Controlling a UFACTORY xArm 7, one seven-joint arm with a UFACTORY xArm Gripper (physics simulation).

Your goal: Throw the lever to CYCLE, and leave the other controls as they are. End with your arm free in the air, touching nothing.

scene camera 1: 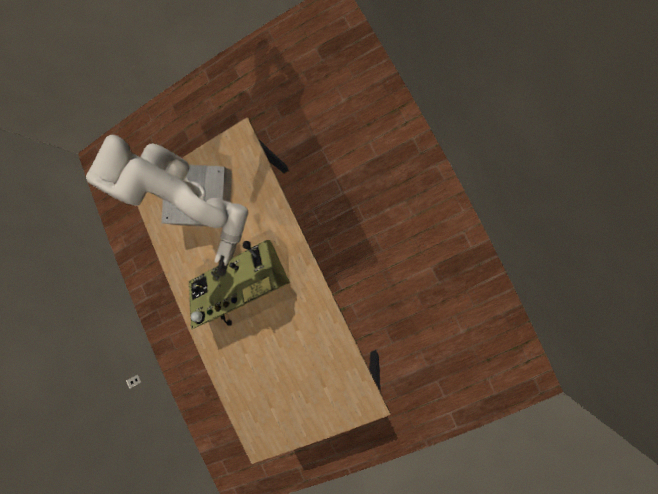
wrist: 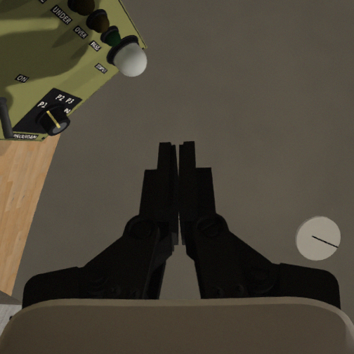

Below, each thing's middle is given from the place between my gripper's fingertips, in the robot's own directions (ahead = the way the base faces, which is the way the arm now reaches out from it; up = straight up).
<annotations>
Right now my hand is 29 cm to the left of the rotary program knob [wrist: 52, 118], 24 cm above it and 5 cm past it.
</annotations>
